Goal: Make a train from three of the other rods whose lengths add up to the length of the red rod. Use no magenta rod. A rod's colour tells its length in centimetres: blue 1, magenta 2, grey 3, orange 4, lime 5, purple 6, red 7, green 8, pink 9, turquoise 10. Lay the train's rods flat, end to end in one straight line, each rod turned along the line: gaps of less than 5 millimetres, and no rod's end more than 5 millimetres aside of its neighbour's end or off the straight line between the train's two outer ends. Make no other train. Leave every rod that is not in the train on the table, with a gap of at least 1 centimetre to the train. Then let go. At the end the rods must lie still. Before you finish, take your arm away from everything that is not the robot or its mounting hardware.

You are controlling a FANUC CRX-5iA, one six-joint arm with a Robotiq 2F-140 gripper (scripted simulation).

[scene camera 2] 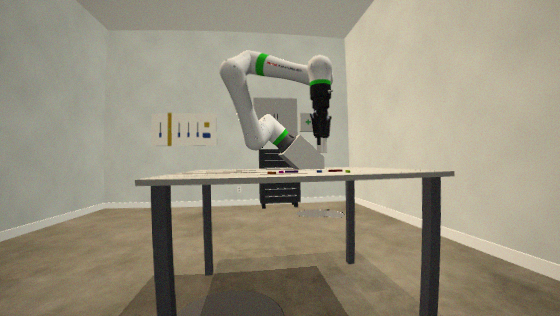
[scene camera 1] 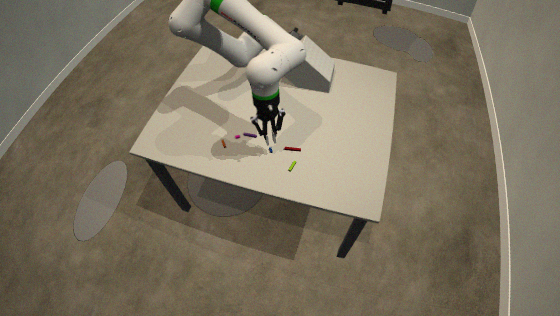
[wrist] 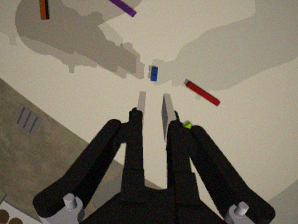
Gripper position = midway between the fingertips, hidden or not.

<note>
In view: my gripper (scene camera 2: 322, 152).
My gripper shows as well in the wrist view (wrist: 153, 102).
</note>
